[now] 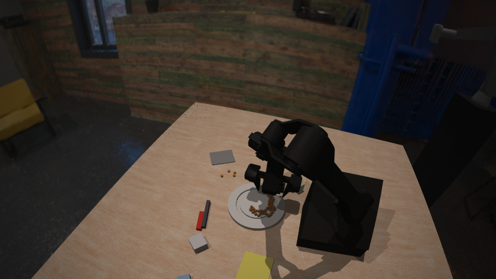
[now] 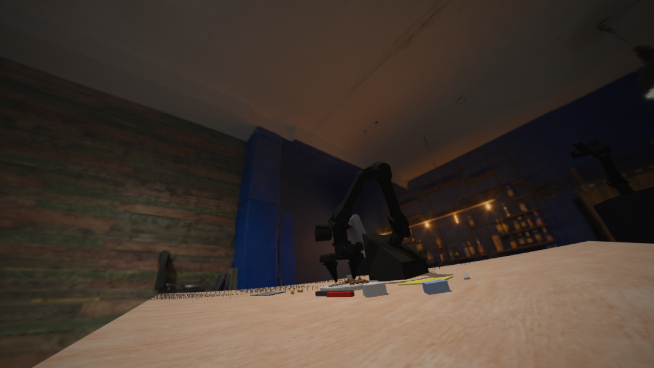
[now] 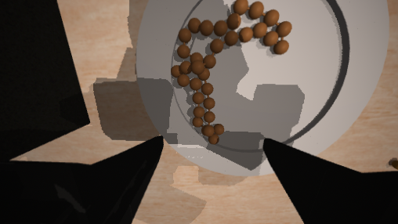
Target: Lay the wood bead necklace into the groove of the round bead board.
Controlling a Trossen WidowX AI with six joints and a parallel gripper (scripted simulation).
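My gripper tip is now 4 cm short of the round white bead board, 5 cm to the right of it and 1 cm above it. From my gripper tip the other things lie so: grey tile: 23 cm ahead, 16 cm to the right, 2 cm below; dark bar: 20 cm ahead, 15 cm to the left, 2 cm below; pale cube: 10 cm behind, 6 cm to the right.
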